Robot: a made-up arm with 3 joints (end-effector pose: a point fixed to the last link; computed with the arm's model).
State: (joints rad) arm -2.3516 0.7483 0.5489
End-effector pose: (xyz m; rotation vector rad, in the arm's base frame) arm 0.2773 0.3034 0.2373 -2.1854 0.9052 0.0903
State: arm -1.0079 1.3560 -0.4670
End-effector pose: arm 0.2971 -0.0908 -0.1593 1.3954 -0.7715 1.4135
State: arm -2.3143 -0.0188 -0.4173
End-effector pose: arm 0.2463 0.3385 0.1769 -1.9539 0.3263 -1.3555
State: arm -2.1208 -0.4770 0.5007
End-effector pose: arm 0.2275 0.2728 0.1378 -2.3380 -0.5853 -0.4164
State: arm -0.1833 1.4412 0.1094
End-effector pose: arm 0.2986 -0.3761 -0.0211 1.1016 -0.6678 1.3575
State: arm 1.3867 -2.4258 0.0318
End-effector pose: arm 0.2554 -0.3182 0.5784 0.9824 0.3919 -2.4099
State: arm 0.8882 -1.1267 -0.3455
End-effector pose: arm 0.2206 -0.4847 0.4228 1.2625 1.2944 -0.8267
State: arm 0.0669 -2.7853 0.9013
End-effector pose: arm 0.2530 -0.3917 0.1248 0.1672 1.7465 -2.1655
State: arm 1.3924 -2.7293 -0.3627
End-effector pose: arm 0.2636 -0.3238 0.6026 1.5763 0.3753 -2.5349
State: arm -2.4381 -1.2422 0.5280
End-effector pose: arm 0.2188 0.2764 0.2357 -1.6872 -1.3099 -0.7274
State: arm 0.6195 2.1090 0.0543
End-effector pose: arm 0.3087 -0.4899 0.2989 0.0128 -0.4119 1.8942
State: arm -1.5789 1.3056 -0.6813
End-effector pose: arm 0.2980 0.1381 -0.0999 1.6897 -1.0523 1.4059
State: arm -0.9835 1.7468 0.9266
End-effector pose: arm 0.3044 -0.0782 -0.0782 1.9420 -2.1916 0.5952
